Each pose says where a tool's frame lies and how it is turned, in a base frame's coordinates. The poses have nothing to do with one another.
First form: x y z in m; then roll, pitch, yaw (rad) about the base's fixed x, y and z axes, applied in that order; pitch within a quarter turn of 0, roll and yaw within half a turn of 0.
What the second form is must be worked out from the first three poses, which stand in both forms.
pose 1, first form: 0.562, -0.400, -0.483, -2.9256, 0.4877, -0.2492
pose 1, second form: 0.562, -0.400, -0.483, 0.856, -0.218, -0.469, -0.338, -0.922, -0.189
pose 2, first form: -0.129, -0.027, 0.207, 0.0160, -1.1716, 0.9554
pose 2, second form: -0.129, -0.027, 0.207, 0.224, 0.317, 0.921, -0.825, 0.565, 0.006
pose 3, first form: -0.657, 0.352, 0.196, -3.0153, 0.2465, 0.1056
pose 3, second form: -0.657, 0.352, 0.196, 0.964, 0.102, -0.244, 0.074, -0.990, -0.122
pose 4, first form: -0.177, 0.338, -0.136, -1.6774, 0.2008, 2.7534
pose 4, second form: -0.177, 0.338, -0.136, -0.907, 0.371, -0.199, 0.224, 0.023, -0.974
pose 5, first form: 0.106, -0.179, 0.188, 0.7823, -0.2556, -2.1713
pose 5, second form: 0.106, -0.179, 0.188, -0.547, -0.798, 0.253, 0.686, -0.254, 0.682
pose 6, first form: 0.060, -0.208, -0.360, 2.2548, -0.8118, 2.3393
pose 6, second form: 0.060, -0.208, -0.360, -0.478, 0.495, 0.726, 0.845, 0.035, 0.533
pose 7, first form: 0.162, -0.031, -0.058, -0.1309, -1.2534, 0.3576
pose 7, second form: 0.162, -0.031, -0.058, 0.292, 0.109, 0.950, -0.231, 0.972, -0.041
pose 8, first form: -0.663, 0.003, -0.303, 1.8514, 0.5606, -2.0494
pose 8, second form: -0.663, 0.003, -0.303, -0.390, -0.752, -0.532, -0.481, -0.326, 0.814
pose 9, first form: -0.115, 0.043, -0.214, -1.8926, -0.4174, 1.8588
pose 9, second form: -0.115, 0.043, -0.214, -0.260, 0.876, 0.405, 0.194, 0.459, -0.867
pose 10, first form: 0.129, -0.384, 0.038, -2.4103, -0.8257, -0.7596
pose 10, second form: 0.129, -0.384, 0.038, 0.492, -0.467, 0.735, -0.157, -0.878, -0.453
